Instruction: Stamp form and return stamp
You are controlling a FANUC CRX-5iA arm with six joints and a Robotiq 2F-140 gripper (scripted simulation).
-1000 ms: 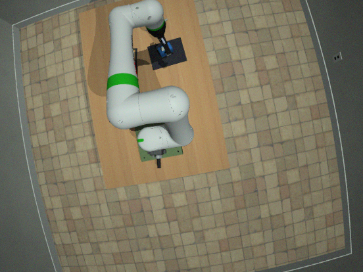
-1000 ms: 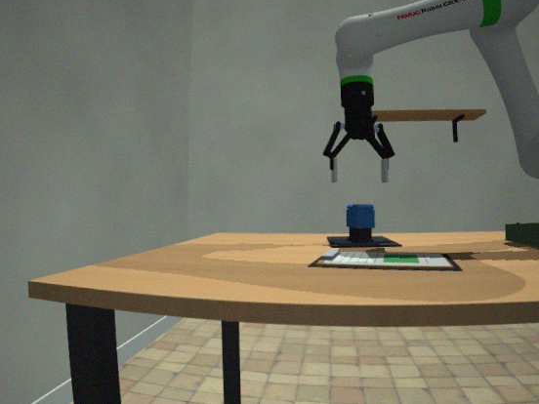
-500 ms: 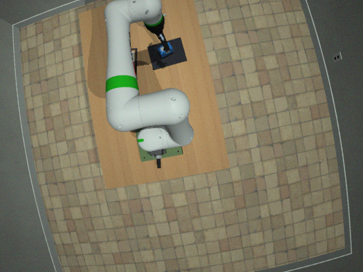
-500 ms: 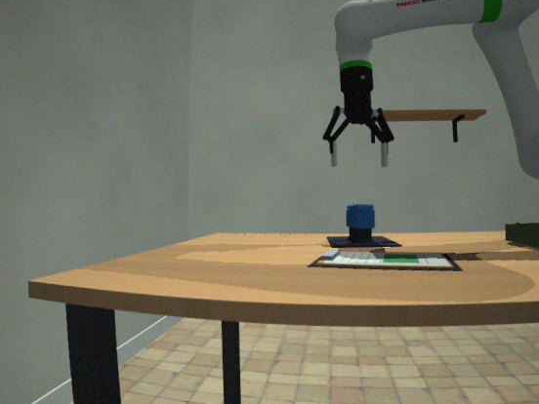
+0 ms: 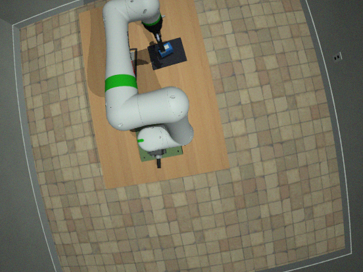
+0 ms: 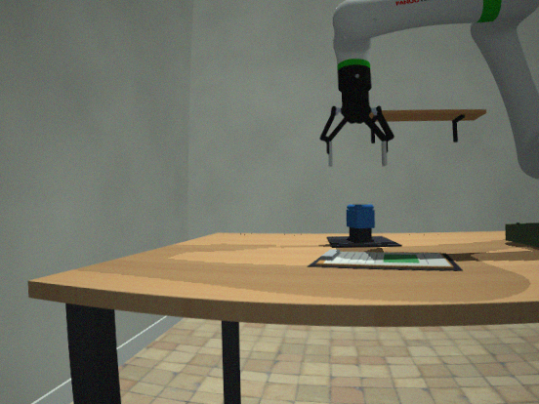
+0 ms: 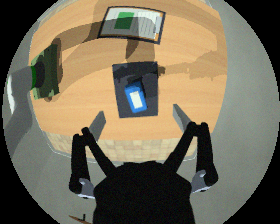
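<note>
Now: hand 16 cm above the blue stamp and 1 cm to the left of it. From my hand the other things lie so: form 29 cm to the left, 21 cm below, 6 cm behind; dark mat 21 cm below, 1 cm to the right.
</note>
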